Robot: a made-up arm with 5 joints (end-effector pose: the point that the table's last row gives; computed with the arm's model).
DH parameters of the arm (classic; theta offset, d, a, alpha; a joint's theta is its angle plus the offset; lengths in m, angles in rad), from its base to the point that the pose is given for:
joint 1: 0 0.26 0.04 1.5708
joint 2: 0 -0.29 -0.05 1.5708
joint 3: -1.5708 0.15 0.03 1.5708
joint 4: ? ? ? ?
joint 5: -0.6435 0 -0.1 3.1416
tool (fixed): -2.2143 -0.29 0 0
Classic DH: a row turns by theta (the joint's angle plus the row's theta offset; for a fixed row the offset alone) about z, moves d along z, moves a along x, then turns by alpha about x.
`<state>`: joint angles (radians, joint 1 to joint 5).
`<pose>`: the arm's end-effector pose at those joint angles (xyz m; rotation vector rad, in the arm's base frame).
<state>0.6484 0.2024 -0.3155 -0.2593 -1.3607</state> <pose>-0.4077 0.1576 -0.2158 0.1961 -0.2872 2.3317</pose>
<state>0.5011 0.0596 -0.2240 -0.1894 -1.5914</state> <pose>-0.4520 0.2059 -0.1784 0.1714 -0.1600 2.3139</pose>
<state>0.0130 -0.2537 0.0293 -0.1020 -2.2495</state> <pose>-0.4407 0.4799 -0.0566 0.3334 0.0276 2.2040</pose>
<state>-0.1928 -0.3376 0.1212 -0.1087 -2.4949</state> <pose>-0.3541 0.6018 -0.0131 0.4172 -0.0129 2.1376</pose>
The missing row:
joint 4: 0 0.36 0.03 -1.5708
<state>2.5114 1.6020 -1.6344 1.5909 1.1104</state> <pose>-0.0374 0.1482 0.4965 -2.6271 1.5944 0.0703</pose>
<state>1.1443 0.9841 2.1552 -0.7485 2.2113</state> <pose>-0.2595 0.7252 0.4133 -1.2592 -1.7197 1.9607</pose>
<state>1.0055 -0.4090 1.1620 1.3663 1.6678</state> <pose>-0.7499 -0.0695 0.2727 -1.4899 -1.1894 -1.1869</pose>
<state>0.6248 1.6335 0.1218 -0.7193 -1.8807</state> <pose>-0.0813 0.7174 -0.0337 0.5631 2.2732 -2.0608</pose>
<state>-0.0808 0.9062 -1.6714 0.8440 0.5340</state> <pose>0.3985 -0.0663 0.2512 -0.9672 -1.5398 0.8042</pose>
